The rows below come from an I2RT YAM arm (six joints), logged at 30 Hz.
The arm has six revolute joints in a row. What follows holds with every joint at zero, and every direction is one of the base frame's.
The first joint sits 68 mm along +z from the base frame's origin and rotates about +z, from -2.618 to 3.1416 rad.
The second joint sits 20 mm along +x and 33.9 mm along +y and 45.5 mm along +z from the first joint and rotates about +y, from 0 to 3.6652 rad.
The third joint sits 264 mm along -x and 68.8 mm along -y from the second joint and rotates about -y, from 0 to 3.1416 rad.
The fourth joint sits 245 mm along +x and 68.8 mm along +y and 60 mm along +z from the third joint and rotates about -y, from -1.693 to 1.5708 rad.
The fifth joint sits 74 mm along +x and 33.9 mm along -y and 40.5 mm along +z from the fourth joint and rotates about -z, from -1.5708 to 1.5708 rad.
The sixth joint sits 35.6 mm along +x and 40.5 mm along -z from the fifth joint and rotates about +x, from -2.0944 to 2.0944 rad.
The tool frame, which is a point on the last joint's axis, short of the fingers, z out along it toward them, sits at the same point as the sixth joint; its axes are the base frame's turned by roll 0, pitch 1.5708 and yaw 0 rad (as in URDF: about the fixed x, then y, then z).
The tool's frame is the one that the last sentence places.
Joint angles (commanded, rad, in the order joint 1, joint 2, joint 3, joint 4, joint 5, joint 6), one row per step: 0.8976 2.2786 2.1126 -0.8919 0.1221 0.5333; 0.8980 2.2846 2.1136 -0.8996 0.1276 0.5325; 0.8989 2.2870 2.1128 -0.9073 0.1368 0.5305; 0.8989 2.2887 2.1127 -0.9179 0.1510 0.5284; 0.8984 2.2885 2.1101 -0.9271 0.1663 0.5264; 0.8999 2.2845 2.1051 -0.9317 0.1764 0.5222; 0.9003 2.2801 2.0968 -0.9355 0.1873 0.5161; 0.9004 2.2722 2.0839 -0.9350 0.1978 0.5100; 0.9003 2.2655 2.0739 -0.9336 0.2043 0.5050; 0.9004 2.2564 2.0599 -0.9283 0.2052 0.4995; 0.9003 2.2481 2.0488 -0.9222 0.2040 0.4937; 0.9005 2.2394 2.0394 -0.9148 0.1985 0.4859; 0.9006 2.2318 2.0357 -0.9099 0.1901 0.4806; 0.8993 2.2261 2.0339 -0.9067 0.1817 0.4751
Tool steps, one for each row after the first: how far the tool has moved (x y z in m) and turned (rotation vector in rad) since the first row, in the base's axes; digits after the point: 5 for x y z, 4 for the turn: 0.00004 0.00005 -0.00294 -0.0132 0.0039 -0.0016; -0.00039 -0.00028 -0.00469 -0.0276 0.0038 -0.0033; -0.00054 -0.00127 -0.00601 -0.0460 0.0011 -0.0082; -0.00065 -0.00268 -0.00707 -0.0643 -0.0028 -0.0139; -0.00179 -0.00349 -0.00685 -0.0760 -0.0074 -0.0134; -0.00264 -0.00486 -0.00738 -0.0906 -0.0118 -0.0125; -0.00363 -0.00662 -0.00744 -0.1025 -0.0179 -0.0118; -0.00436 -0.00798 -0.00718 -0.1097 -0.0225 -0.0104; -0.00547 -0.00935 -0.00686 -0.1121 -0.0247 -0.0059; -0.00630 -0.01041 -0.00604 -0.1112 -0.0274 -0.0005; -0.00722 -0.01110 -0.00450 -0.1061 -0.0299 0.0087; -0.00794 -0.01147 -0.00190 -0.0966 -0.0311 0.0170; -0.00801 -0.01209 0.00030 -0.0886 -0.0314 0.0242
